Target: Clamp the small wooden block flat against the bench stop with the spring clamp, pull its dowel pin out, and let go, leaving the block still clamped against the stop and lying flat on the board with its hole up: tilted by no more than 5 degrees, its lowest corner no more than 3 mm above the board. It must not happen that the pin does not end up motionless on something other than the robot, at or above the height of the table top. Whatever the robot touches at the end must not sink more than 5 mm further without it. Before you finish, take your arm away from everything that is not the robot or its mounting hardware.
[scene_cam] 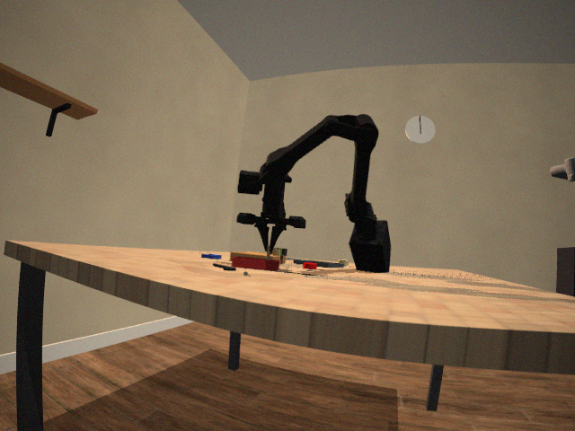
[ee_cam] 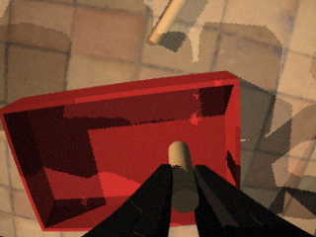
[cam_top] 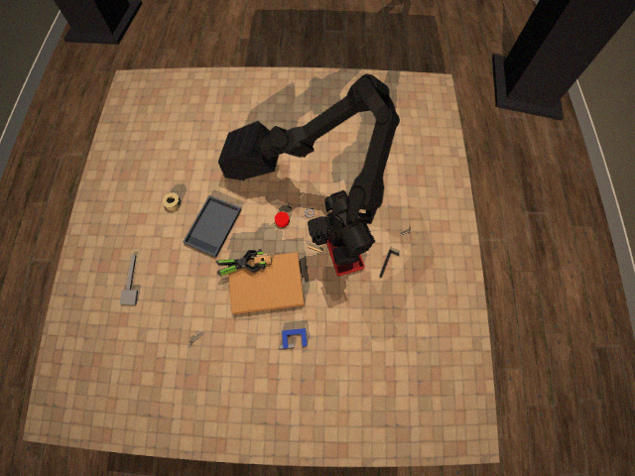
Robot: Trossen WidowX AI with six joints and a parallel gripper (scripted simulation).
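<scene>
Now: hand 20 mm short of the red bin, 20 mm to the right of it and 70 mm above it. Also, from my hand: dowel pin: 40 mm below; then small wooden block: 100 mm ahead, 200 mm to the right, 40 mm below; then red knob: 50 mm behind, 180 mm to the right, 70 mm below.
</scene>
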